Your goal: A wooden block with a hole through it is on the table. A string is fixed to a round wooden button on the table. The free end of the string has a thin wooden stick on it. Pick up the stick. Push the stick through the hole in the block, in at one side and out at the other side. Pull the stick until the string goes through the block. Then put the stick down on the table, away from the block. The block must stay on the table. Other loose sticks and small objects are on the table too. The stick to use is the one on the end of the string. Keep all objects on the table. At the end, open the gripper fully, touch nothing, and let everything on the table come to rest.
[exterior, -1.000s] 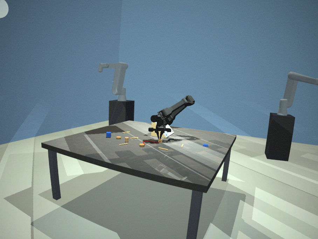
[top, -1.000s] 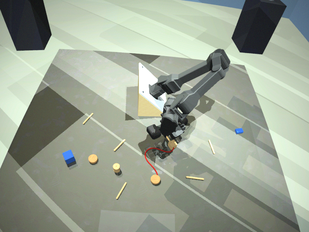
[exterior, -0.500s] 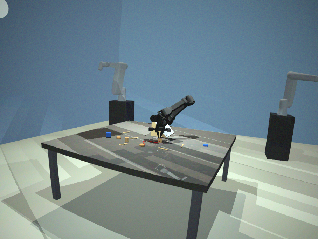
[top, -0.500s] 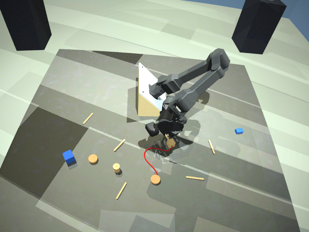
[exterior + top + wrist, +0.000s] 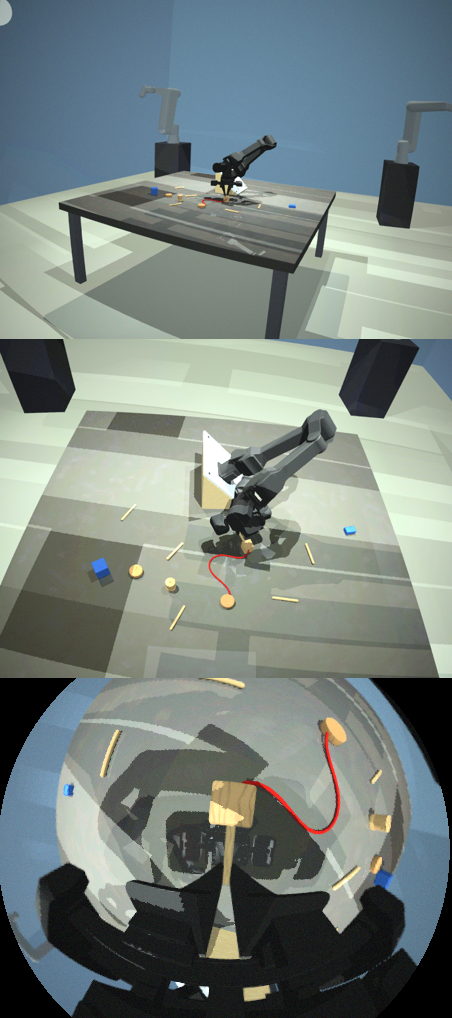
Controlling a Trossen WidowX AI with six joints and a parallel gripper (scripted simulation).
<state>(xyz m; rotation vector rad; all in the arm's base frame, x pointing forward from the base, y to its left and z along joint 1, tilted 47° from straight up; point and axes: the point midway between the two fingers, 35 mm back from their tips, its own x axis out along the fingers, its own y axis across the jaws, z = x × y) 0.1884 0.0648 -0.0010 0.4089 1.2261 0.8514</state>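
The wooden block lies 50 mm ahead of my gripper tip, 20 mm to the left of it and 10 mm above it. The rest, counted from my gripper tip: wooden stick 230 mm ahead, 130 mm to the left; then blue cube 420 mm to the right, 130 mm ahead, 10 mm above; then short wooden cylinder 220 mm to the right, 180 mm ahead, 10 mm above.
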